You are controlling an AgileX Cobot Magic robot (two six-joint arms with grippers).
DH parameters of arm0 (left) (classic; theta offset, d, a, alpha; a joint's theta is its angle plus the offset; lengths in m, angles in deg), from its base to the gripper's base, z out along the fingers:
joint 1: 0 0.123 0 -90
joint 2: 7.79 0 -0.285 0
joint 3: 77.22 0 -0.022 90
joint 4: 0 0.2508 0 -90
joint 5: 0 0 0.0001 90
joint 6: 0 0.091 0 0
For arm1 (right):
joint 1: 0 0.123 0 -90
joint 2: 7.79 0 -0.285 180
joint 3: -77.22 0 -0.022 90
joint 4: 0 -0.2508 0 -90
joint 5: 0 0 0.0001 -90
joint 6: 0 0.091 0 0
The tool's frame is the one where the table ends.
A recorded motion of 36 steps. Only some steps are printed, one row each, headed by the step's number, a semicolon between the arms.
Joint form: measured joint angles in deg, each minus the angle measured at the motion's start. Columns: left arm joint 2, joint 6, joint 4, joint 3, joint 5, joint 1; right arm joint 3, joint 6, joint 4, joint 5, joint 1, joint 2.
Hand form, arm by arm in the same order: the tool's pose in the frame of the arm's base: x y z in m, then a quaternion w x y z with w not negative. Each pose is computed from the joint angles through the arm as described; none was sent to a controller.
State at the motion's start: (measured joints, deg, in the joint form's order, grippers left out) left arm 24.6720 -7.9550 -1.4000 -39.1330 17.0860 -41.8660; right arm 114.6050 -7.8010 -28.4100 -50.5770 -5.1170 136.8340
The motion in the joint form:
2: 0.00 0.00 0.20 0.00 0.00 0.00; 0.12 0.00 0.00 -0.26 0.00 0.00
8: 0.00 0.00 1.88 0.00 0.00 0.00; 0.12 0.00 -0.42 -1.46 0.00 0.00
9: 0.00 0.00 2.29 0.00 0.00 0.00; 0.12 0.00 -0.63 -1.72 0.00 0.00
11: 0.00 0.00 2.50 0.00 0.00 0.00; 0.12 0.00 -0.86 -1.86 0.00 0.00
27: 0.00 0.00 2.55 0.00 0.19 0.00; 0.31 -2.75 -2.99 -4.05 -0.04 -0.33
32: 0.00 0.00 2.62 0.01 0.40 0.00; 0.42 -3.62 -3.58 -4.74 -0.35 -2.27
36: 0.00 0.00 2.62 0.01 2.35 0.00; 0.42 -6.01 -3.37 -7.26 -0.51 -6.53
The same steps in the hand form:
2: 0.0589 -0.0536 0.3839 0.65045 0.19740 0.66360 -0.31238; 0.5161 -0.0125 0.1589 0.20851 0.09342 0.95399 0.19416
8: 0.0594 -0.0530 0.3839 0.65599 0.20371 0.66171 -0.30052; 0.5145 -0.0113 0.1586 0.19892 0.09277 0.95497 0.19962
9: 0.0596 -0.0528 0.3839 0.65732 0.20525 0.66123 -0.29762; 0.5142 -0.0109 0.1586 0.19690 0.09308 0.95493 0.20170
11: 0.0596 -0.0528 0.3839 0.65800 0.20603 0.66098 -0.29613; 0.5141 -0.0106 0.1587 0.19586 0.09371 0.95465 0.20370
27: 0.0597 -0.0527 0.3836 0.65712 0.20656 0.66207 -0.29528; 0.5118 -0.0073 0.1630 0.18878 0.07374 0.95433 0.21951
32: 0.0597 -0.0527 0.3832 0.65614 0.20720 0.66331 -0.29422; 0.5095 -0.0089 0.1809 0.20300 0.06547 0.95117 0.22312
36: 0.0598 -0.0527 0.3801 0.64536 0.21059 0.67496 -0.28912; 0.5003 -0.0085 0.2171 0.22295 0.03149 0.94899 0.22075

